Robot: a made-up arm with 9 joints. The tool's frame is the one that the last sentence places. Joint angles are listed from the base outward.
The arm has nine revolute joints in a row. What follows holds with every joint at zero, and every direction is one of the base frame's. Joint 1 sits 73.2 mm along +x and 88.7 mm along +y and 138.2 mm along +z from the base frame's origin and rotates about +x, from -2.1 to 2.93 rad. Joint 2 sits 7.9 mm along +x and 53.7 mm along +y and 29.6 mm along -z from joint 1 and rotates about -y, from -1.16 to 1.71 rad. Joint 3 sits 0.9 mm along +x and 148.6 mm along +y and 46.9 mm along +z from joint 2 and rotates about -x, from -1.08 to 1.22 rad. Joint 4 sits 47 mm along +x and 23.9 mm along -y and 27.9 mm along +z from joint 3 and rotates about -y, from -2.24 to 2.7 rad. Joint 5 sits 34.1 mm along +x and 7.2 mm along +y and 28 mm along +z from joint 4 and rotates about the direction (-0.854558, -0.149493, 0.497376), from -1.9 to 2.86 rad. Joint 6 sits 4.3 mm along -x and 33.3 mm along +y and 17.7 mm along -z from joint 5 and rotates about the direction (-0.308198, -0.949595, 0.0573), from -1.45 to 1.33 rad. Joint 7 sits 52.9 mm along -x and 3.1 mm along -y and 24.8 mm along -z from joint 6 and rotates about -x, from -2.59 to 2.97 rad. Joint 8 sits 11.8 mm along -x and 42.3 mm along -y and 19.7 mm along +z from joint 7 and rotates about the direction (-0.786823, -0.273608, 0.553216), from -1.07 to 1.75 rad. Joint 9 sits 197.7 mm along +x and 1.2 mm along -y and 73 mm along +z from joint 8 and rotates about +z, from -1.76 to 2.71 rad. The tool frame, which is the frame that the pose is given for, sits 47.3 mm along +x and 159.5 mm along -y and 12.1 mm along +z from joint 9; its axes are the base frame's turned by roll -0.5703, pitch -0.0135 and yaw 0.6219 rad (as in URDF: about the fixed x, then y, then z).
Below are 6 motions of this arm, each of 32 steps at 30 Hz.
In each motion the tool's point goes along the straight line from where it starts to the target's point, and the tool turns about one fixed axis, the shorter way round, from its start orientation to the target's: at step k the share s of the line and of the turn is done. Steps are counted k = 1, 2, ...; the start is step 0. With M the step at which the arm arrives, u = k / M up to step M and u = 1 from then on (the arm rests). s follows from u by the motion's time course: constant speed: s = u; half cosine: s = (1 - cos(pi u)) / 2; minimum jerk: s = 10 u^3 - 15 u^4 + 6 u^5.
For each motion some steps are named. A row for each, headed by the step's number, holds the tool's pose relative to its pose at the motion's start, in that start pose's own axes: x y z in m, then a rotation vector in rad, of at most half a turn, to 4 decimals.
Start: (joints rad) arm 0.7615 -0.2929 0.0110 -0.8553 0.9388 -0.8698 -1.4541 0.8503 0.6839
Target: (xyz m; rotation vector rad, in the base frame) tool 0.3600 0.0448 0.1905 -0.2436 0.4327 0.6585
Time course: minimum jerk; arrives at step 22
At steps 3, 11, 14, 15, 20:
3: -0.0020 0.0032 0.0058 -0.0195 0.0146 -0.0248
11: -0.0488 0.0783 0.1409 -0.4774 0.3577 -0.6067
14: -0.0726 0.1165 0.2094 -0.7096 0.5317 -0.9019
15: -0.0793 0.1272 0.2288 -0.7753 0.5809 -0.9853
20: -0.0971 0.1557 0.2799 -0.9485 0.7107 -1.2055

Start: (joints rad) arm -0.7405 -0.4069 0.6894 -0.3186 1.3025 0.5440 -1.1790 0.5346 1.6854
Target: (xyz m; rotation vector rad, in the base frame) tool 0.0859 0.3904 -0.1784 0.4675 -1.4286 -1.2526
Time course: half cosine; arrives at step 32
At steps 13, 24, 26, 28, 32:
13: 0.0286 -0.0077 0.0064 0.4487 0.3743 0.0663
24: 0.0687 -0.0186 0.0155 1.0793 0.9003 0.1594
26: 0.0737 -0.0200 0.0166 1.1580 0.9658 0.1710
28: 0.0775 -0.0210 0.0174 1.2164 1.0146 0.1797
32: 0.0805 -0.0218 0.0181 1.2645 1.0547 0.1868

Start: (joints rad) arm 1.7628 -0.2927 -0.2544 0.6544 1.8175 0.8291 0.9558 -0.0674 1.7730
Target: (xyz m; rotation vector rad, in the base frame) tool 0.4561 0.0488 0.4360 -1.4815 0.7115 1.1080
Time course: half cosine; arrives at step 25
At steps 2, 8, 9, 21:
2: 0.0031 0.0004 -0.0030 0.0106 0.0023 0.0047
8: 0.0463 0.0066 -0.0440 0.1563 0.0336 0.0694
9: 0.0573 0.0082 -0.0545 0.1933 0.0416 0.0858
21: 0.1873 0.0267 -0.1780 0.6317 0.1358 0.2804

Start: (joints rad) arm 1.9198 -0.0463 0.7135 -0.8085 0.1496 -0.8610 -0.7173 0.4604 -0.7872
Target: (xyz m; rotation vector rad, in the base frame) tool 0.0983 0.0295 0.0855 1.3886 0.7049 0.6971
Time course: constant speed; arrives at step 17
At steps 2, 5, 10, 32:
2: 0.0048 -0.0028 -0.0076 0.0251 -0.0662 0.0316
5: 0.0120 -0.0070 -0.0190 0.0628 -0.1654 0.0791
10: 0.0240 -0.0141 -0.0380 0.1257 -0.3308 0.1581
32: 0.0408 -0.0240 -0.0647 0.2137 -0.5624 0.2689

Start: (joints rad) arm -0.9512 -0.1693 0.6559 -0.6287 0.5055 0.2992 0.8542 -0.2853 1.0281
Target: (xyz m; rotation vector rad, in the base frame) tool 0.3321 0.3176 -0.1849 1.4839 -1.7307 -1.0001
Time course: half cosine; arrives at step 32
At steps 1, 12, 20, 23, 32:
1: 0.0000 0.0002 0.0003 -0.0004 0.0015 0.0002
12: -0.0003 0.0201 0.0403 -0.0469 0.1910 0.0302
20: -0.0006 0.0451 0.0903 -0.1050 0.4278 0.0677
23: -0.0007 0.0533 0.1068 -0.1241 0.5056 0.0801
32: -0.0009 0.0652 0.1307 -0.1519 0.6188 0.0980

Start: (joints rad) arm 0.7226 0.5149 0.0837 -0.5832 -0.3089 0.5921 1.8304 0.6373 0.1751
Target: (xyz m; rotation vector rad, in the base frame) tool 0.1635 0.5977 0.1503 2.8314 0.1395 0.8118
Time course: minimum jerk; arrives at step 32
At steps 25, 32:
25: 0.0734 0.1619 0.4201 -0.9349 1.1721 -0.8874
32: 0.0792 0.1747 0.4534 -1.0088 1.2648 -0.9576

